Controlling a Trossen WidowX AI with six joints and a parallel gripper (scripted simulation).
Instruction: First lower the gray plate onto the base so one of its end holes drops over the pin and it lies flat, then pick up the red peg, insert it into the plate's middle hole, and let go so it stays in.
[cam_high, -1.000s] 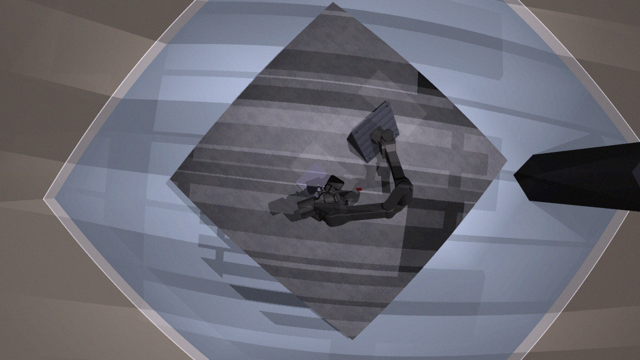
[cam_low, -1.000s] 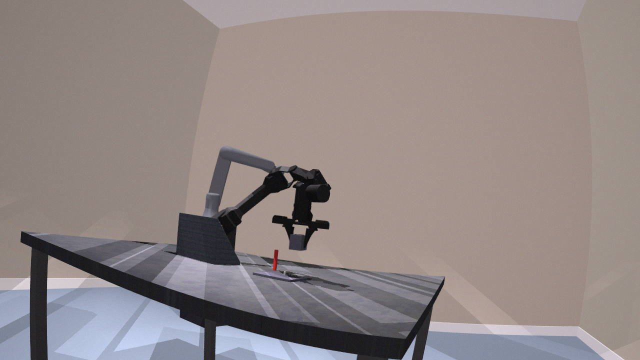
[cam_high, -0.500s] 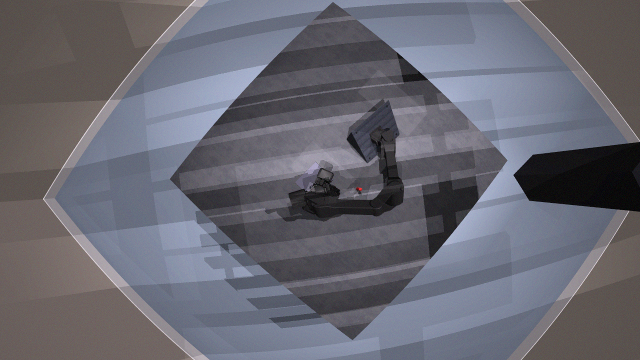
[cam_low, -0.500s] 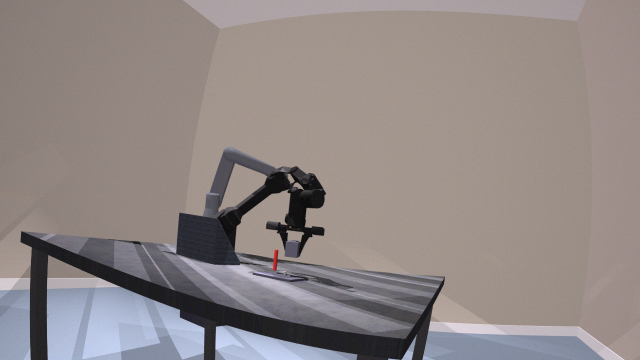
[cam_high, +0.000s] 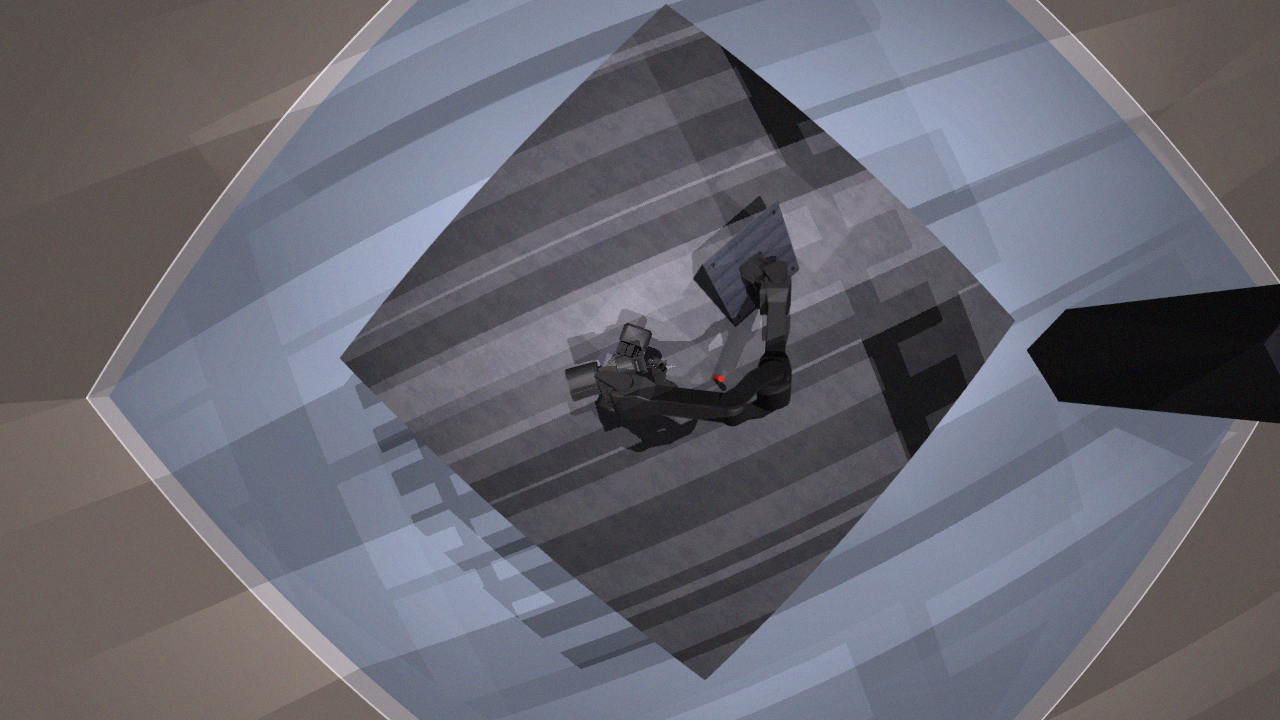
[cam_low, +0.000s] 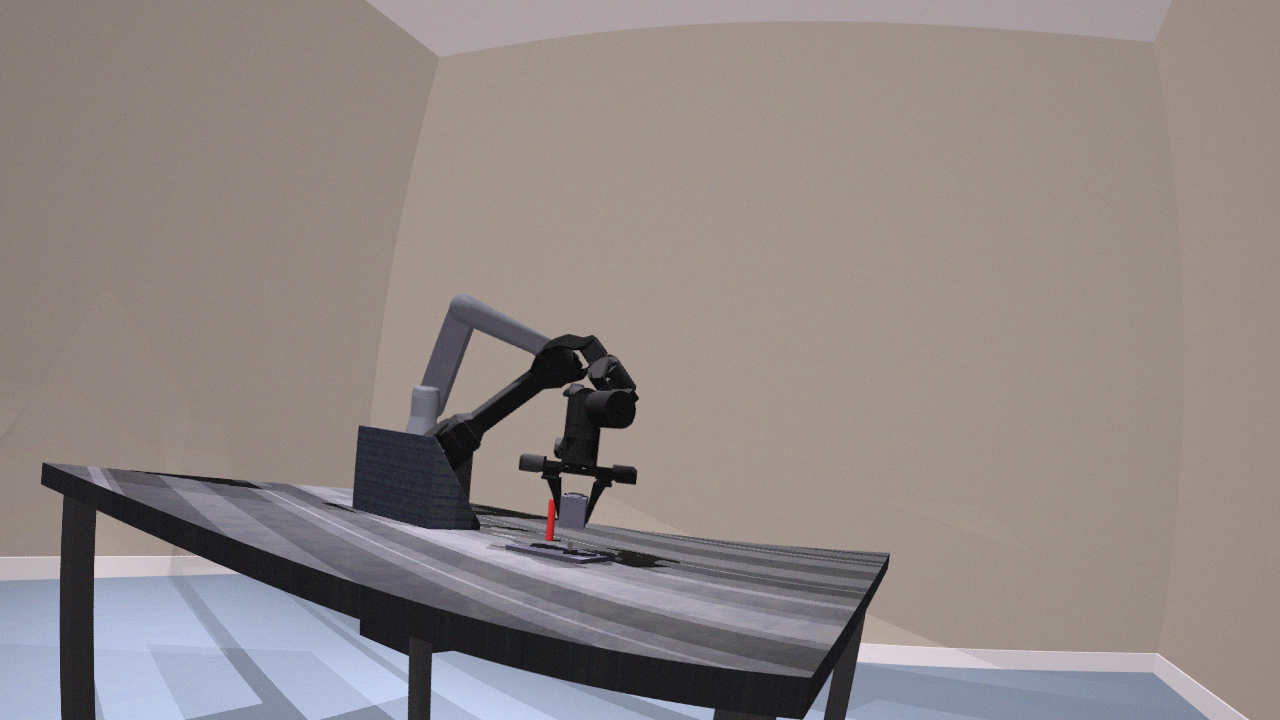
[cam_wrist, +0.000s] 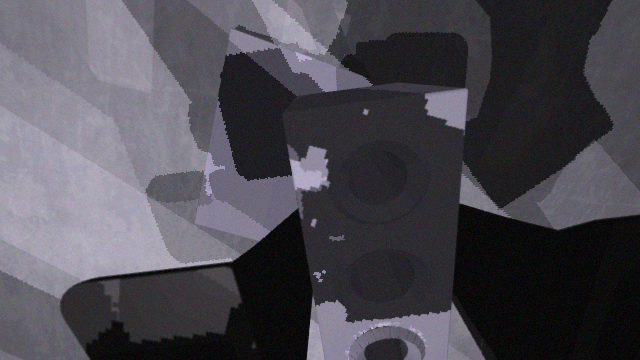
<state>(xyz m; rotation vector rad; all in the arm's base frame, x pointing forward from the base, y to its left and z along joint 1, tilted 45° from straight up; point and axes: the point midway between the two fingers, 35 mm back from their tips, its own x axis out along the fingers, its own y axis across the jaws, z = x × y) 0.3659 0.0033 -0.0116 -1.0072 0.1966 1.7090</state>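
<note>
My gripper tip is now 15 cm past the red peg, 15 cm to the right of it and 2 cm above it. Round my gripper tip: gray plate (3 cm above).
</note>
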